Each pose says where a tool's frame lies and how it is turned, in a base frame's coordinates. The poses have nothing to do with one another.
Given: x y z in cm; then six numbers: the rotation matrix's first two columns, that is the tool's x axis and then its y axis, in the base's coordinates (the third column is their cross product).
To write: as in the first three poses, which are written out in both.
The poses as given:
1: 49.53 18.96 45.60 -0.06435 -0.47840 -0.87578 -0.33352 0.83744 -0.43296
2: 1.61 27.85 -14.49 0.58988 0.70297 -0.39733 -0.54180 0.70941 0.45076
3: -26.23 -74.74 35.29 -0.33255 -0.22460 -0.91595 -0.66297 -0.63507 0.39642
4: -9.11 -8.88 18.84 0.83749 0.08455 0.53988 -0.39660 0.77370 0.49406
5: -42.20 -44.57 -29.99 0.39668 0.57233 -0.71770 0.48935 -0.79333 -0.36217
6: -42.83 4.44 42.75 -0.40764 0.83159 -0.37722 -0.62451 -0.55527 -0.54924
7: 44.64 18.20 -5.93 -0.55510 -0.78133 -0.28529 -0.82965 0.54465 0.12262
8: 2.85 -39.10 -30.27 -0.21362 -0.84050 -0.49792 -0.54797 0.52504 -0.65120
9: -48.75 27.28 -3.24 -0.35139 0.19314 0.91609 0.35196 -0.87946 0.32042
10: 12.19 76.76 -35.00 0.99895 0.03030 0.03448 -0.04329 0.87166 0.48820
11: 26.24 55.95 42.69 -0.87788 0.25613 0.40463 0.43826 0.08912 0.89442
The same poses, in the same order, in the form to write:
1: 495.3 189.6 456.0 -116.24 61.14 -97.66
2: 16.1 278.5 -144.9 29.42 23.41 50.00
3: -262.3 -747.4 352.9 81.07 66.34 -145.97
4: -91.1 -88.8 188.4 35.94 -32.68 5.76
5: -422.0 -445.7 -299.9 -148.66 45.86 55.27
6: -428.3 44.4 427.5 -36.37 22.16 116.11
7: 446.4 182.0 -59.3 172.65 16.58 -125.39
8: 28.5 -391.0 -302.7 -131.33 29.86 -104.26
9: -487.5 272.8 -32.4 53.05 -66.36 151.20
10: 121.9 767.6 -350.0 29.24 -1.98 1.74
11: 262.4 559.5 426.9 102.02 -23.87 163.73
